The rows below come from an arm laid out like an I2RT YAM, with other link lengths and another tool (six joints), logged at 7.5 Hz.
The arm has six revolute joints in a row. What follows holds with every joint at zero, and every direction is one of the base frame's.
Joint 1 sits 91.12 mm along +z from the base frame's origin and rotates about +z.
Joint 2 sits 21.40 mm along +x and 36.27 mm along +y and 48.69 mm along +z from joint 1 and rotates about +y.
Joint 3 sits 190.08 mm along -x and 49.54 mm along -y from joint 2 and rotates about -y.
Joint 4 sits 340.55 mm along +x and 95.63 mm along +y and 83.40 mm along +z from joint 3 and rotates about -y.
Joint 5 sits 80.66 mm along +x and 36.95 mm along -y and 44.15 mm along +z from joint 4 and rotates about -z.
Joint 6 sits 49.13 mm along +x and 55.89 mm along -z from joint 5 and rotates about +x.
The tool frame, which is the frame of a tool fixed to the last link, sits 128.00 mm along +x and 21.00 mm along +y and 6.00 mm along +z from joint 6; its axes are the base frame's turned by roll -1.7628, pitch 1.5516 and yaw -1.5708 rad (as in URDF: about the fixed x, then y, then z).
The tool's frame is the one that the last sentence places.
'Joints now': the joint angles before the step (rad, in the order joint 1, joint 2, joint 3, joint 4, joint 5, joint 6). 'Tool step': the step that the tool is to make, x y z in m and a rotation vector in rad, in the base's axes. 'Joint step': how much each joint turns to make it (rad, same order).
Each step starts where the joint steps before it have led.
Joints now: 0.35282 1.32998 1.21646 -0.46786 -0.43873 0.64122
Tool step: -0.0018 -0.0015 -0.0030 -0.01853 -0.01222 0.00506
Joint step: 0.00012 -0.01088 -0.01388 -0.00158 0.00779 -0.02288
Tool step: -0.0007 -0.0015 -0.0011 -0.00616 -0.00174 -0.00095
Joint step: -0.00151 -0.00610 -0.00611 -0.00306 0.00307 -0.00618
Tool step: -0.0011 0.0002 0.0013 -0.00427 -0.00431 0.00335
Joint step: 0.00131 -0.00327 0.00126 -0.00455 0.00136 -0.00626
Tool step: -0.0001 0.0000 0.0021 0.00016 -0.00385 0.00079
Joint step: 0.00003 -0.00135 0.00318 -0.00150 0.00002 -0.00154
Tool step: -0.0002 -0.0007 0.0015 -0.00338 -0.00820 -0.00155
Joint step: 0.00016 -0.00614 -0.00290 0.00145 0.00473 -0.00447
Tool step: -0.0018 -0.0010 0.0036 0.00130 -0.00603 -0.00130
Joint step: -0.00019 -0.01350 -0.00444 -0.00301 0.00140 -0.00013
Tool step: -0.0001 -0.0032 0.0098 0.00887 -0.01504 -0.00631
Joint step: -0.00615 -0.01702 0.00291 -0.00152 -0.00157 0.00304
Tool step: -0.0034 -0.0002 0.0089 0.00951 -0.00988 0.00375
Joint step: 0.00017 -0.01817 0.00161 -0.00595 -0.00597 0.00317
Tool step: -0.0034 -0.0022 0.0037 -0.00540 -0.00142 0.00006
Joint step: -0.00152 -0.01538 0.00023 -0.01865 0.00153 -0.00612
